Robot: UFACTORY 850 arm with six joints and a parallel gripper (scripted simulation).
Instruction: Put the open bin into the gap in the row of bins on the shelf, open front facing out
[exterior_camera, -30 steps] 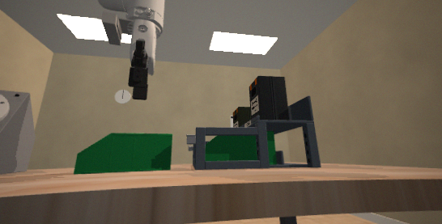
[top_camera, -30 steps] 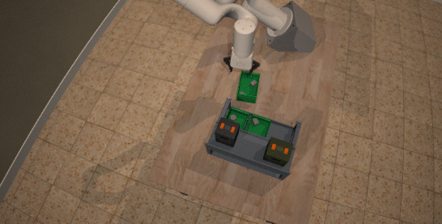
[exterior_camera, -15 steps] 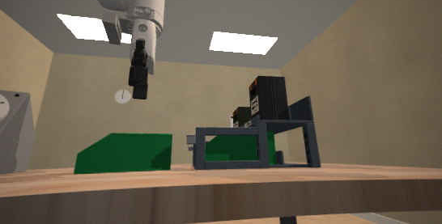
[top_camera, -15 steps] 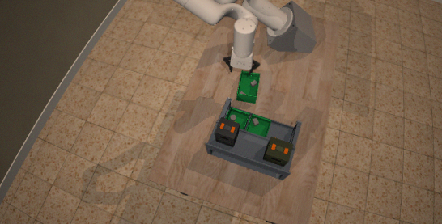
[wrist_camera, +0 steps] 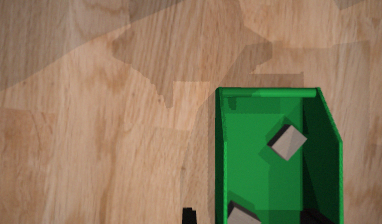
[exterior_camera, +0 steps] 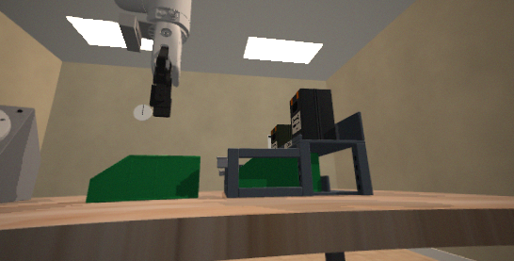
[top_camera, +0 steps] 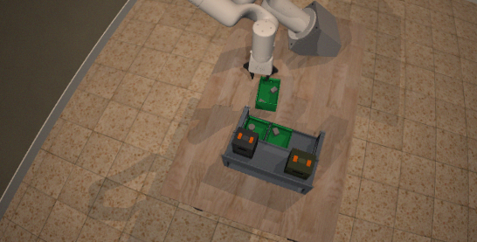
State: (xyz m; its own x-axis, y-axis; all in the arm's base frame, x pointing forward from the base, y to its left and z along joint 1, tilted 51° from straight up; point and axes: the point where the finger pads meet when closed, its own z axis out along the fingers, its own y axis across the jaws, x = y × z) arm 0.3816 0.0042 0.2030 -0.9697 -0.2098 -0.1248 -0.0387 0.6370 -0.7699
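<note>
Right now the green bin is 1 cm behind my hand, 5 cm to the left of it and 14 cm below it. From my hand the other things lie so: olive box: 36 cm ahead, 24 cm to the left, 2 cm below; then grey shelf: 27 cm ahead, 13 cm to the left, 11 cm below; then black box: 32 cm ahead, 1 cm to the left, 1 cm below.
</note>
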